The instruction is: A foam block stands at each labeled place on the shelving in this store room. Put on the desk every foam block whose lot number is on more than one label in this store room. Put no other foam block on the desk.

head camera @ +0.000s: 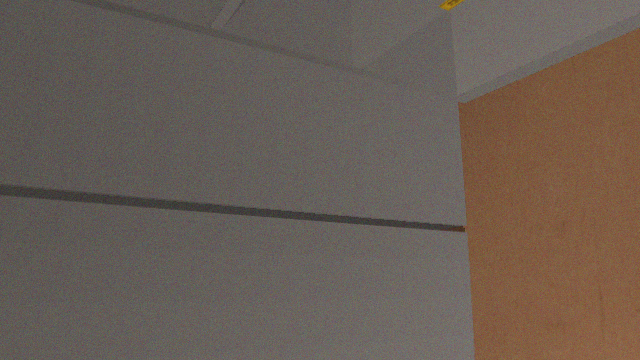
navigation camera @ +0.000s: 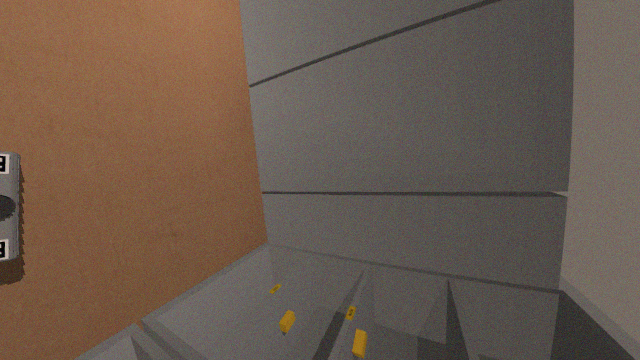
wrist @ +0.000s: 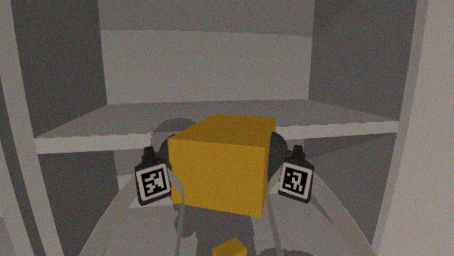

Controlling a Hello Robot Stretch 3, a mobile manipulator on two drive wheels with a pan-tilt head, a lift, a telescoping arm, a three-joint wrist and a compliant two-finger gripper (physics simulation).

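Places are measured from the robot's base along level axes (x ahead, y left, z up), in centimetres.
Pixels of known places: gripper, fingertip midpoint: (wrist: 227,151).
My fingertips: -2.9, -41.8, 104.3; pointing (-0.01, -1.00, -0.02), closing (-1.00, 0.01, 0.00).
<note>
Ahead of a thing's pixels: the offset from my fingertips to its top centre, as dx, dy, dz. "spot": to the spot under its first point. Level surfaces: height alone.
My gripper (wrist: 227,151) is shut on a yellow foam block {-0.4, +0.7, +2.4} (wrist: 217,175) in the wrist view, one dark fingertip pressed on each side. The held block is in front of a grey shelf board (wrist: 345,131). A second yellow block {-2.8, -38.4, -46.4} (wrist: 230,248) shows in part below it, at the bottom edge. In the navigation view, two yellow blocks {+92.4, -35.4, -46.4} (navigation camera: 287,321) {+88.0, -28.0, -0.7} (navigation camera: 360,343) are on the shelving at the bottom, near two yellow labels {spot: +86.9, -13.6, -52.5} (navigation camera: 275,288) {spot: +86.5, -13.7, -6.4} (navigation camera: 351,313) too small to read. Part of a yellow label {spot: +88.2, -13.4, -53.1} (head camera: 452,4) shows at the top of the head view, unreadable. The desk cannot be made out.
Grey shelving panels (head camera: 225,125) (navigation camera: 400,135) with dark seams fill much of the head and navigation views. An orange-brown surface {dz -104.3} (head camera: 555,200) (navigation camera: 125,125) lies beside them. A grey part with markers (navigation camera: 14,220) is at the navigation view's left edge. An upright (wrist: 400,150) stands right in the wrist view.
</note>
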